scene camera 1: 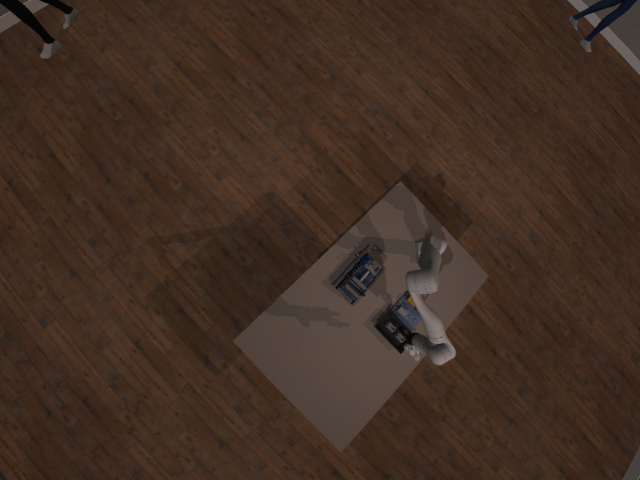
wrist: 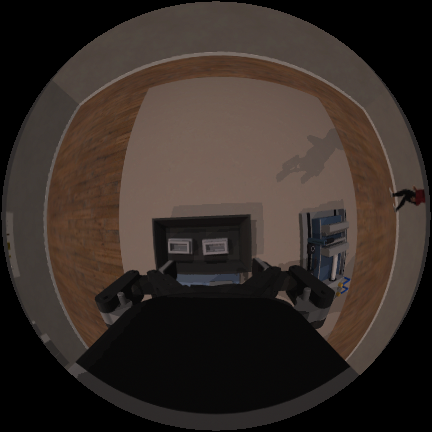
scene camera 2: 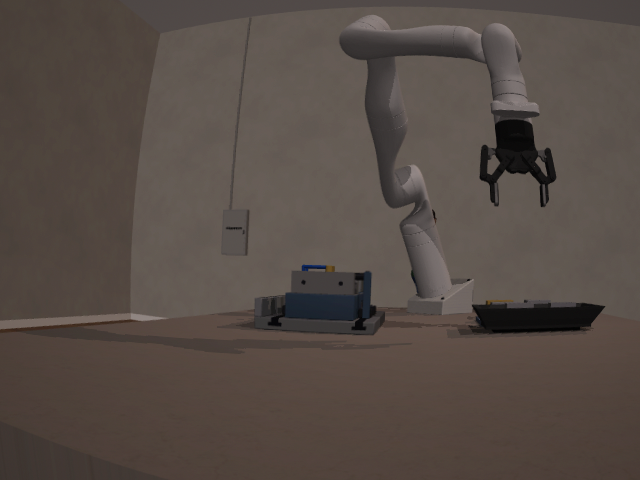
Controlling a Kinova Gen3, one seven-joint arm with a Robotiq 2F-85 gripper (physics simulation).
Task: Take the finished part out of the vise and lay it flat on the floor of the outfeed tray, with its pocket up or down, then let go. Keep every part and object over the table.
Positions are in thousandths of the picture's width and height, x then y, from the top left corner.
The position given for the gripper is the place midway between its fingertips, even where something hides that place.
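The gripper (scene camera 2: 813,430) is visible, and the wrist view also shows the gripper (wrist: 494,622).
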